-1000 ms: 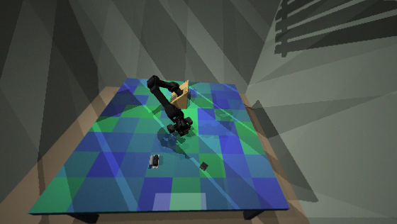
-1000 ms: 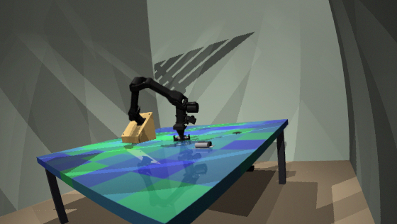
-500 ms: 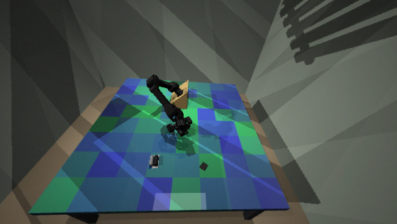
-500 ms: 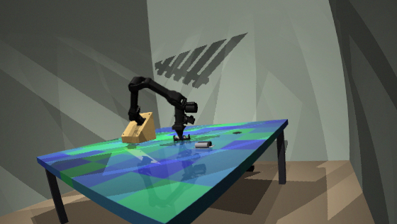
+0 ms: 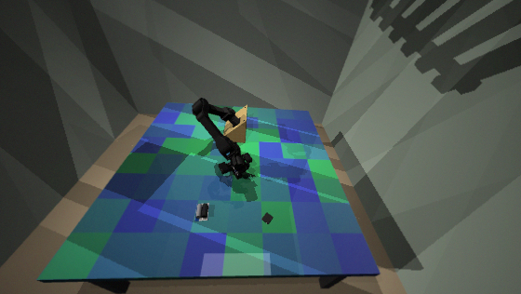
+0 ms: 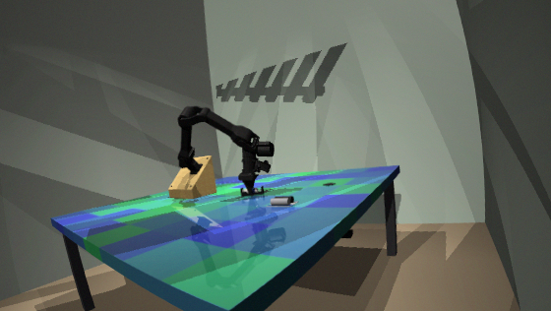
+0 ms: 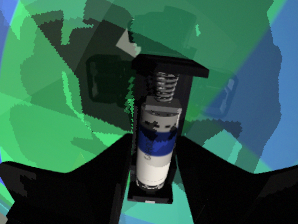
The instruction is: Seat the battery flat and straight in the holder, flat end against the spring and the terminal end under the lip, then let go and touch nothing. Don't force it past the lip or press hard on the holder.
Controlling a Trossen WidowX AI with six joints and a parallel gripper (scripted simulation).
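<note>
Right now the battery is 10 mm above my gripper tip. Also, from my gripper tip: black square piece: 280 mm ahead, 180 mm to the left, 10 mm below.
</note>
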